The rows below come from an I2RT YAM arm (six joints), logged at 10 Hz.
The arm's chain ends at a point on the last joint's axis. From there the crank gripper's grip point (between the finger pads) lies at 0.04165 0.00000 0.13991 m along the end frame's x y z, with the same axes.
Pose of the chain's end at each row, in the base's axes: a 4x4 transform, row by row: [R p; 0 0 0 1], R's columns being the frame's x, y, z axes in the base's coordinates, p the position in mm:
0.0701, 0.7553, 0.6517, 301.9; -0.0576, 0.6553, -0.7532, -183.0; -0.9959, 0.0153, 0.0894, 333.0; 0, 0, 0, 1
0.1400, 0.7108, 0.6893, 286.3; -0.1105, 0.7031, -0.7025, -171.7; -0.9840, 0.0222, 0.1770, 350.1; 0, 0, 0, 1
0.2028, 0.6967, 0.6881, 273.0; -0.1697, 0.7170, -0.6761, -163.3; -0.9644, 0.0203, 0.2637, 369.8; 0, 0, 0, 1
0.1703, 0.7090, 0.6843, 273.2; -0.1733, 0.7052, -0.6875, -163.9; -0.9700, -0.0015, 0.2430, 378.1; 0, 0, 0, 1
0.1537, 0.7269, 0.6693, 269.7; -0.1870, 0.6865, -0.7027, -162.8; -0.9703, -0.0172, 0.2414, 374.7; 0, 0, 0, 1
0.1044, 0.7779, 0.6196, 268.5; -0.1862, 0.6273, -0.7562, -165.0; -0.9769, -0.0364, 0.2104, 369.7; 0, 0, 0, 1
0.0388, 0.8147, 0.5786, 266.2; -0.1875, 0.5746, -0.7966, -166.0; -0.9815, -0.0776, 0.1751, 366.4; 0, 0, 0, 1
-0.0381, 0.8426, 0.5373, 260.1; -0.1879, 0.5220, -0.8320, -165.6; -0.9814, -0.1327, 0.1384, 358.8; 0, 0, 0, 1
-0.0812, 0.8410, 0.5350, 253.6; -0.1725, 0.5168, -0.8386, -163.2; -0.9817, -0.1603, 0.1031, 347.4; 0, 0, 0, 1
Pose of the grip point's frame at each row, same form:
0.0701, 0.7553, 0.6517, 396.0; -0.0576, 0.6553, -0.7532, -290.8; -0.9959, 0.0153, 0.0894, 304.0; 0, 0, 0, 1
0.1400, 0.7108, 0.6893, 388.6; -0.1105, 0.7031, -0.7025, -274.6; -0.9840, 0.0222, 0.1770, 333.9; 0, 0, 0, 1
0.2028, 0.6967, 0.6881, 377.7; -0.1697, 0.7170, -0.6761, -265.0; -0.9644, 0.0203, 0.2637, 366.5; 0, 0, 0, 1
0.1703, 0.7090, 0.6843, 376.0; -0.1733, 0.7052, -0.6875, -267.3; -0.9700, -0.0015, 0.2430, 371.7; 0, 0, 0, 1
0.1537, 0.7269, 0.6693, 369.7; -0.1870, 0.6865, -0.7027, -268.9; -0.9703, -0.0172, 0.2414, 368.1; 0, 0, 0, 1
0.1044, 0.7779, 0.6196, 359.5; -0.1862, 0.6273, -0.7562, -278.6; -0.9769, -0.0364, 0.2104, 358.4; 0, 0, 0, 1
0.0388, 0.8147, 0.5786, 348.8; -0.1875, 0.5746, -0.7966, -285.3; -0.9815, -0.0776, 0.1751, 350.0; 0, 0, 0, 1
-0.0381, 0.8426, 0.5373, 333.7; -0.1879, 0.5220, -0.8320, -289.8; -0.9814, -0.1327, 0.1384, 337.3; 0, 0, 0, 1
-0.0812, 0.8410, 0.5350, 325.1; -0.1725, 0.5168, -0.8386, -287.7; -0.9817, -0.1603, 0.1031, 320.9; 0, 0, 0, 1

